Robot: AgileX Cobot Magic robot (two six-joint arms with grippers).
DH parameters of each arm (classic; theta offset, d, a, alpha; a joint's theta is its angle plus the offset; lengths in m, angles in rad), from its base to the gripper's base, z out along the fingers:
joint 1: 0 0.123 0 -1.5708
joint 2: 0.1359 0 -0.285 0
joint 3: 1.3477 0 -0.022 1.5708
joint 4: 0 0.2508 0 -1.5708
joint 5: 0 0 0.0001 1.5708
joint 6: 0 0.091 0 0
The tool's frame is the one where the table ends.
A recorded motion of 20 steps. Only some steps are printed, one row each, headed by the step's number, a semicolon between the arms.
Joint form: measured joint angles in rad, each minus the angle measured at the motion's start. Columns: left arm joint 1, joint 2, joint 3, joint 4, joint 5, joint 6; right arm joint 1, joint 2, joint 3, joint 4, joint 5, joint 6.
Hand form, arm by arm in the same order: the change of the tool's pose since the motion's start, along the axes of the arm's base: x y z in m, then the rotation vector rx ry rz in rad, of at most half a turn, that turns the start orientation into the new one. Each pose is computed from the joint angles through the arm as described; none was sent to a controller.
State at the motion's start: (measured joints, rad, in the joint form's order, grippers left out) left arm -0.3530 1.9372 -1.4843 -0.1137 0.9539 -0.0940; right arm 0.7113 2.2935 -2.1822 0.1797 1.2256 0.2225
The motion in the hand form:
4: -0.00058 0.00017 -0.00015 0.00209 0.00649 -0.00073; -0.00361 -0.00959 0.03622 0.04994 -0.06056 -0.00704
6: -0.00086 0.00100 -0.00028 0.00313 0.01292 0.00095; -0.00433 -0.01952 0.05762 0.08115 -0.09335 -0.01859
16: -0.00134 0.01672 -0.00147 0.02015 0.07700 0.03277; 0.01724 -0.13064 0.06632 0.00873 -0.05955 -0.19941
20: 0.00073 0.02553 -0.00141 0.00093 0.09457 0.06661; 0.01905 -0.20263 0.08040 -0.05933 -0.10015 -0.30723
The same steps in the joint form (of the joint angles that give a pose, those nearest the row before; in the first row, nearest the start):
4: 0.0000 0.0000 0.0000 0.0000 0.0069 0.0000; -0.0101 -0.0709 -0.0047 0.0000 -0.0023 -0.0037
6: 0.0020 0.0000 0.0000 -0.0010 0.0133 0.0000; -0.0258 -0.1146 -0.0055 0.0051 -0.0023 -0.0081
16: 0.0403 0.0000 0.0000 -0.0030 0.0799 0.0000; -0.2547 -0.3012 0.2636 -0.0050 -0.0069 -0.0609
20: 0.0680 0.0000 0.0000 -0.0264 0.0908 0.0000; -0.4033 -0.4096 0.3723 -0.0656 -0.0069 -0.1033

